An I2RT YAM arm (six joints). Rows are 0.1 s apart.
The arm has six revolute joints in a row. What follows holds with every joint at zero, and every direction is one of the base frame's. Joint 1 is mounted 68.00 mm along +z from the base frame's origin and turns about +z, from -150.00 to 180.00 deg. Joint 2 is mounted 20.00 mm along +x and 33.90 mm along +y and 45.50 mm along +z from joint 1 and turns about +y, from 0.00 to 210.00 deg. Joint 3 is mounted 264.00 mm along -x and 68.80 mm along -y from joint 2 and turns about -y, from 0.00 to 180.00 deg. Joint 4 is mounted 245.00 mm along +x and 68.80 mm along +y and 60.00 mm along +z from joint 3 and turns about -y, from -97.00 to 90.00 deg. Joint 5 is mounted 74.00 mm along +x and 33.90 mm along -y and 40.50 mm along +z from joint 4 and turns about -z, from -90.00 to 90.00 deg. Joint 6 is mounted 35.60 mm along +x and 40.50 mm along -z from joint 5 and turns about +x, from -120.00 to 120.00 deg. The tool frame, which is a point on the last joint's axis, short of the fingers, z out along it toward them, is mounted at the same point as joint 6; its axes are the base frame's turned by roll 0.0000, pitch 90.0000 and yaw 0.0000 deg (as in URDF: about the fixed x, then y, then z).
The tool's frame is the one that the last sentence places.
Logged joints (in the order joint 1, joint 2, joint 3, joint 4, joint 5, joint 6), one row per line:
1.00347 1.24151 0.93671 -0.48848 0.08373 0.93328
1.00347 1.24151 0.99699 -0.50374 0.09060 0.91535
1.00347 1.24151 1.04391 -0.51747 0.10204 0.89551
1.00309 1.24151 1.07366 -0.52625 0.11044 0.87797
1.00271 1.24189 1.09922 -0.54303 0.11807 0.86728
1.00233 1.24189 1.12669 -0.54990 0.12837 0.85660
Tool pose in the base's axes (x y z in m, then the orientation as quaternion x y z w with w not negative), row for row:
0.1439 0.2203 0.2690 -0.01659 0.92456 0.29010 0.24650
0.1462 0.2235 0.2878 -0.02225 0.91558 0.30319 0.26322
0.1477 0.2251 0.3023 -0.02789 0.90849 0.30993 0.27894
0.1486 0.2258 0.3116 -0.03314 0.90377 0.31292 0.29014
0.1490 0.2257 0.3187 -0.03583 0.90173 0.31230 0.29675
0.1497 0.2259 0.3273 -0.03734 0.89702 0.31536 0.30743
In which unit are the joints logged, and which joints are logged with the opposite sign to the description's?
The joints are logged in radians. Opposite sign: none.
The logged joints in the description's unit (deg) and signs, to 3 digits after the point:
57.495 71.133 53.670 -27.988 4.797 53.473
57.495 71.133 57.123 -28.862 5.191 52.446
57.495 71.133 59.812 -29.649 5.846 51.309
57.473 71.133 61.516 -30.152 6.328 50.304
57.451 71.155 62.981 -31.113 6.765 49.691
57.429 71.155 64.555 -31.507 7.355 49.080

